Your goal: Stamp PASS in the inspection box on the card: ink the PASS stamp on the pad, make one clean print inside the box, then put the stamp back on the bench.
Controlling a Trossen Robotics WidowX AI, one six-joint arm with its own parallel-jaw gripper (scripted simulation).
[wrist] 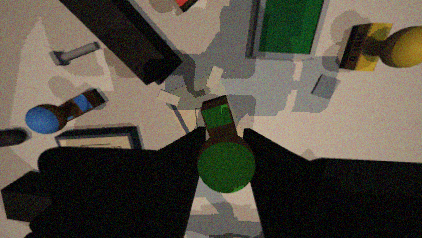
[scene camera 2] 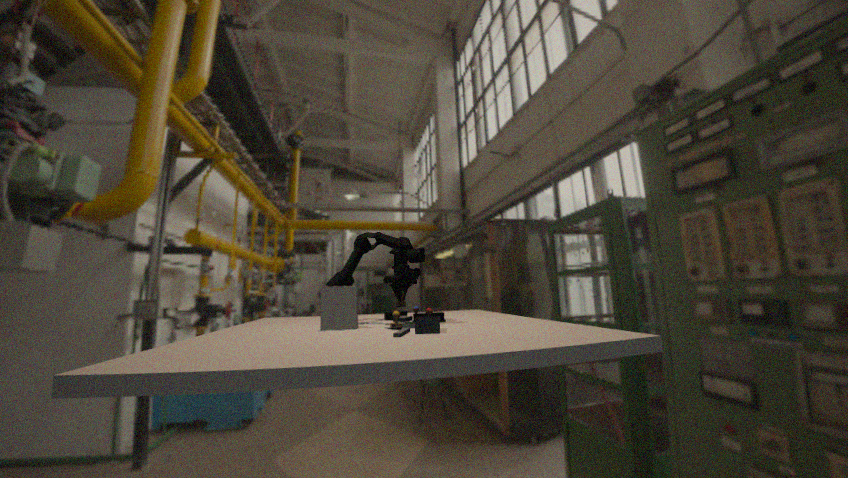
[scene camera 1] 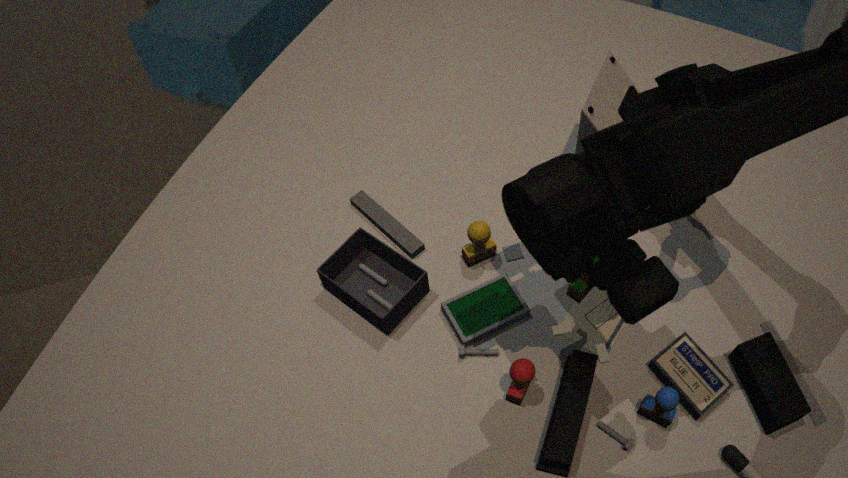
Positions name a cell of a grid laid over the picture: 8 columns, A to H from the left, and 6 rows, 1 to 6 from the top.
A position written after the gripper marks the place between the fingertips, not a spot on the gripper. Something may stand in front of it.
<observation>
In view: the gripper (scene camera 1: F4), a green-knobbed stamp (wrist: E5), a red stamp (scene camera 1: E5), a dark tray (scene camera 1: D4), a blue stamp (scene camera 1: G6) and a black block (scene camera 1: H5).
The blue stamp is seen too in the wrist view (wrist: A3). The black block is seen too in the wrist view (wrist: A5). The gripper also shows in the wrist view (wrist: E4) and in scene camera 2 (scene camera 2: D4). The wrist view does not show the dark tray: it is out of frame.
</observation>
